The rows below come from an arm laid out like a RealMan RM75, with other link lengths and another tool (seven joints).
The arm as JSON. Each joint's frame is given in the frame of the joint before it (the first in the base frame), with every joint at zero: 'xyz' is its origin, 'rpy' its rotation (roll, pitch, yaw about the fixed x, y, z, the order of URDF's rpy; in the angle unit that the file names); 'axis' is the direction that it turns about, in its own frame. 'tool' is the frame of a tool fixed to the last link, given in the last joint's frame.
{
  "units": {
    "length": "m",
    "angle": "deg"
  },
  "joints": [
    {
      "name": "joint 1",
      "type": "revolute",
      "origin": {
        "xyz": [
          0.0,
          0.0,
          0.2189
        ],
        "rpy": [
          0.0,
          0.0,
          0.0
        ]
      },
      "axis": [
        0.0,
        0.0,
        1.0
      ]
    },
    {
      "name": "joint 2",
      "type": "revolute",
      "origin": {
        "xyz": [
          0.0,
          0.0,
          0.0
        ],
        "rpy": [
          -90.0,
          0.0,
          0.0
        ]
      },
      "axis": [
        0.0,
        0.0,
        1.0
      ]
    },
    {
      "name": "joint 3",
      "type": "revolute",
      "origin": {
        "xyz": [
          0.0,
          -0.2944,
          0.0
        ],
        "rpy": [
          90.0,
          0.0,
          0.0
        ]
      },
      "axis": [
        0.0,
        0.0,
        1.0
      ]
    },
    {
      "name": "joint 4",
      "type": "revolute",
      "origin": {
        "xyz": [
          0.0,
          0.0,
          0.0
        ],
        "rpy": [
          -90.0,
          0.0,
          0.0
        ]
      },
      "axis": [
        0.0,
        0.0,
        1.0
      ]
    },
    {
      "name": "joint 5",
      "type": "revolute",
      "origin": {
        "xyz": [
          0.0,
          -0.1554,
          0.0
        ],
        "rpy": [
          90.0,
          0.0,
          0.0
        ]
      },
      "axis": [
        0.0,
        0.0,
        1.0
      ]
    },
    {
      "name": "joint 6",
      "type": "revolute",
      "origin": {
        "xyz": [
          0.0,
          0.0,
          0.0
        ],
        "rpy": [
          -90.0,
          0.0,
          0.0
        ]
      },
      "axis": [
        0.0,
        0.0,
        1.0
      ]
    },
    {
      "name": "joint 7",
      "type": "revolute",
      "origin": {
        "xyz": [
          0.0,
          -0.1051,
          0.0
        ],
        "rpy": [
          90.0,
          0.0,
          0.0
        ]
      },
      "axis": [
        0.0,
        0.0,
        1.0
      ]
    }
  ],
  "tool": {
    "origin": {
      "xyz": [
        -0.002,
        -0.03,
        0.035
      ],
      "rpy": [
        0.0,
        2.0,
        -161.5
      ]
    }
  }
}
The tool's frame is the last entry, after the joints.
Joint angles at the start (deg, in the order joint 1, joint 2, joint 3, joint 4, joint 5, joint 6, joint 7):
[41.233, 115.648, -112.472, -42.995, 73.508, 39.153, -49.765]
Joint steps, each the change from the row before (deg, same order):
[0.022, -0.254, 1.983, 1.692, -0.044, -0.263, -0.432]
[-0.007, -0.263, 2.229, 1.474, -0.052, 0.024, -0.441]
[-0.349, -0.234, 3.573, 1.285, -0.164, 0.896, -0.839]
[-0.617, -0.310, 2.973, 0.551, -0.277, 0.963, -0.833]
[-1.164, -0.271, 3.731, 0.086, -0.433, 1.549, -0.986]
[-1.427, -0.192, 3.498, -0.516, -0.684, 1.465, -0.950]
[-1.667, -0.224, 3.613, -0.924, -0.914, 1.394, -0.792]
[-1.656, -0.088, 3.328, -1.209, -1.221, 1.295, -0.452]
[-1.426, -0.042, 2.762, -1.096, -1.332, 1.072, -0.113]
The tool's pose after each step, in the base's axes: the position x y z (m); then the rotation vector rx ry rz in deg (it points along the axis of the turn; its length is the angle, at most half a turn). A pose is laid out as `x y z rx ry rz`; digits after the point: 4 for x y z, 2 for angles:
0.2399 0.3778 -0.1092 -74.95 -157.93 -34.50
0.2468 0.3820 -0.1027 -77.23 -155.92 -36.36
0.2547 0.3851 -0.0949 -80.15 -153.09 -37.56
0.2617 0.3864 -0.0878 -82.16 -150.92 -38.33
0.2701 0.3855 -0.0800 -84.52 -148.17 -38.61
0.2779 0.3835 -0.0726 -86.13 -145.72 -38.93
0.2864 0.3810 -0.0638 -87.52 -143.09 -39.70
0.2942 0.3780 -0.0557 -88.64 -140.75 -40.61
0.3014 0.3749 -0.0487 -89.71 -138.86 -41.64

